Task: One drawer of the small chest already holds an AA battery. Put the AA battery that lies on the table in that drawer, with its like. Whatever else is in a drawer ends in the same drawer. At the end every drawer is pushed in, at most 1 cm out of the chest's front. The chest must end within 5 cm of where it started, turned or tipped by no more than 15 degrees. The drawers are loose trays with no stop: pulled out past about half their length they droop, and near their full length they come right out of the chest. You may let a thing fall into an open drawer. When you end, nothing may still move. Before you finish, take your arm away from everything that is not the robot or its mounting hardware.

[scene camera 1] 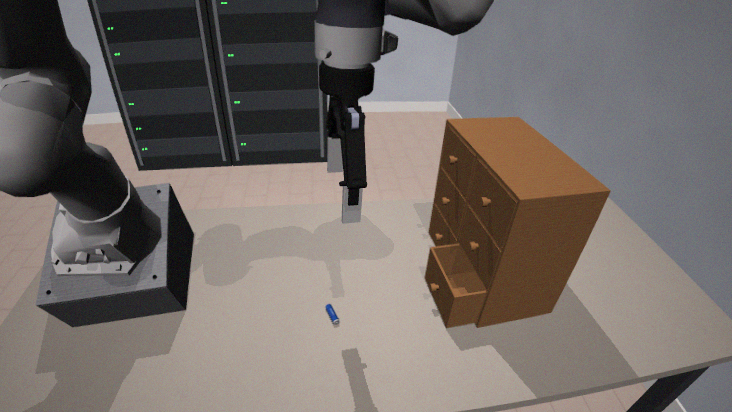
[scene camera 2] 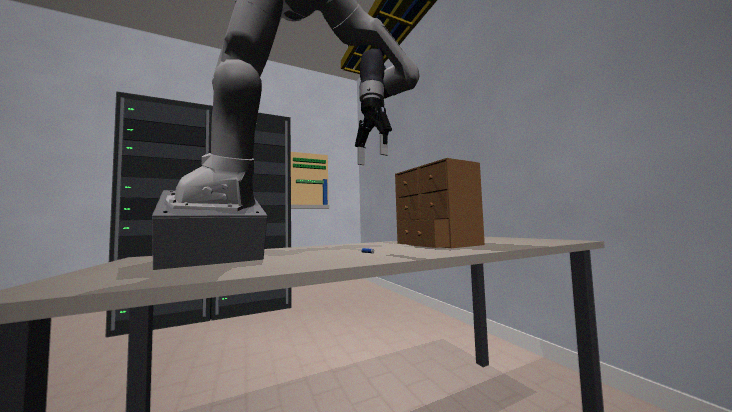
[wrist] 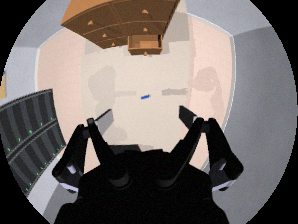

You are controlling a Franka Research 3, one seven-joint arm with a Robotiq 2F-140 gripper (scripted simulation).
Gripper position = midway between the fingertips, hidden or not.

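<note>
You can see the gripper (scene camera 1: 342, 193) here, and scene camera 2 shows the gripper (scene camera 2: 371, 160) too, while the wrist view has the gripper (wrist: 145, 113) as well. There's a drawer (scene camera 1: 456, 310), a drawer (scene camera 1: 452, 205), a drawer (scene camera 1: 497, 210) and also a drawer (scene camera 1: 458, 158). And there's a wooden chest (scene camera 1: 558, 202); scene camera 2 shows that wooden chest (scene camera 2: 465, 212) as well.
</note>
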